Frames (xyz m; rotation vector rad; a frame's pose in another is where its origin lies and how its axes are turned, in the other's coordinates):
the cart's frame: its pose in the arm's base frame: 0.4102 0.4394 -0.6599 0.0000 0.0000 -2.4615
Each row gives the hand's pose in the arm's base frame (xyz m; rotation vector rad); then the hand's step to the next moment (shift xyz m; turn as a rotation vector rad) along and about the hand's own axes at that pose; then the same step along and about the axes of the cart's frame.
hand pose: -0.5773 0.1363 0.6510 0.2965 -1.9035 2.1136
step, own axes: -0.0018 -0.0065 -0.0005 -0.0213 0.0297 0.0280
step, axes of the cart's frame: -0.0037 0.0017 0.0054 0.0132 0.0305 -0.0318
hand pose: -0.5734 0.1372 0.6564 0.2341 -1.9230 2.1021
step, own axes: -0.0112 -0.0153 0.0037 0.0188 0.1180 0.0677
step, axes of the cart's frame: -0.0095 0.0124 0.0114 0.0928 0.0201 -0.0992
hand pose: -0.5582 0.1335 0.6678 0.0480 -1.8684 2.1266
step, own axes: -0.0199 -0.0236 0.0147 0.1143 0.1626 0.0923
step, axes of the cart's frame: -0.0072 0.0265 0.0204 0.1810 -0.0401 -0.1169
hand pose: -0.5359 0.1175 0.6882 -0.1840 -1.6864 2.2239
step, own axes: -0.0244 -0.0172 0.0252 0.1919 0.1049 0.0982
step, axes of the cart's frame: 0.0029 0.0328 0.0211 0.2080 -0.1070 -0.0523
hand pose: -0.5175 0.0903 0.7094 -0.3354 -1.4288 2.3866
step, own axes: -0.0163 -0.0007 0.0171 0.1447 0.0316 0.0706
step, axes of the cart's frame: 0.0058 0.0210 0.0091 0.1350 -0.0933 0.0010
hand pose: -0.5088 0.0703 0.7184 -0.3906 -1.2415 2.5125
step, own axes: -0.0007 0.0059 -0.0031 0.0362 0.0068 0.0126
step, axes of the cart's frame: 0.0002 0.0017 -0.0065 0.0295 -0.0254 -0.0018
